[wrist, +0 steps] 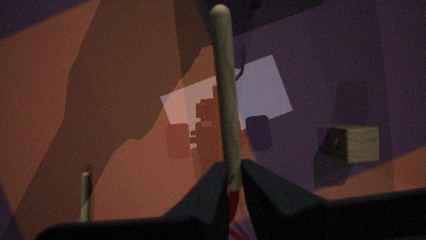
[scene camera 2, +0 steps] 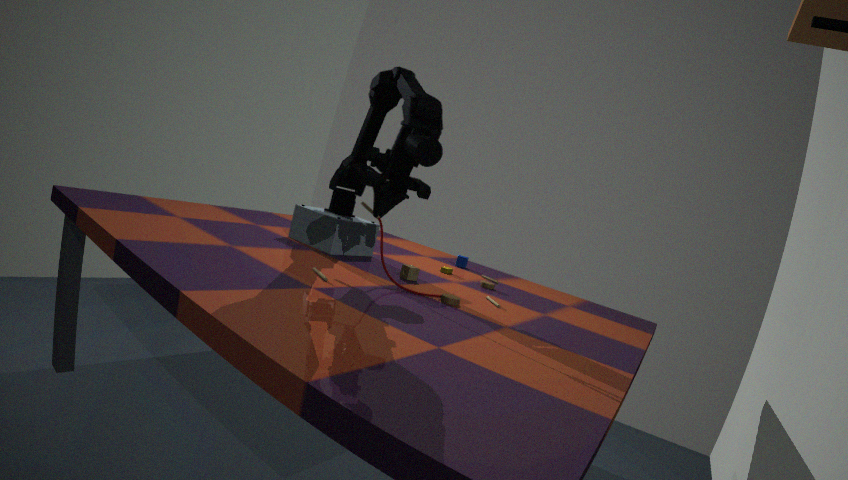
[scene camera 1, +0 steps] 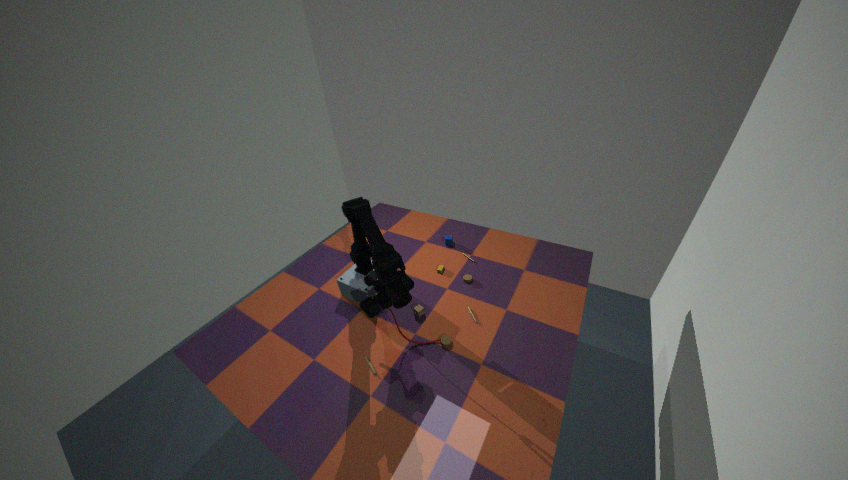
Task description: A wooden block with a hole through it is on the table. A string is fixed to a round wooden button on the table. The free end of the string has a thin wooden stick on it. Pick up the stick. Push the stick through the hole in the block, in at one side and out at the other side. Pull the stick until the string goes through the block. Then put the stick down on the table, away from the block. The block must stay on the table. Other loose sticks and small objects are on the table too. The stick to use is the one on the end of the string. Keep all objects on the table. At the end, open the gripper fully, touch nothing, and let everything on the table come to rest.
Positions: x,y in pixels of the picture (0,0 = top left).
Labels:
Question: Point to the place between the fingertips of my gripper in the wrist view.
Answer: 233,169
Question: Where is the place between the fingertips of my gripper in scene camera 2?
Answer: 376,217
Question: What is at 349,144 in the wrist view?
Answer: A wooden block.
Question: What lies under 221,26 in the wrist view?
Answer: A thin wooden stick.

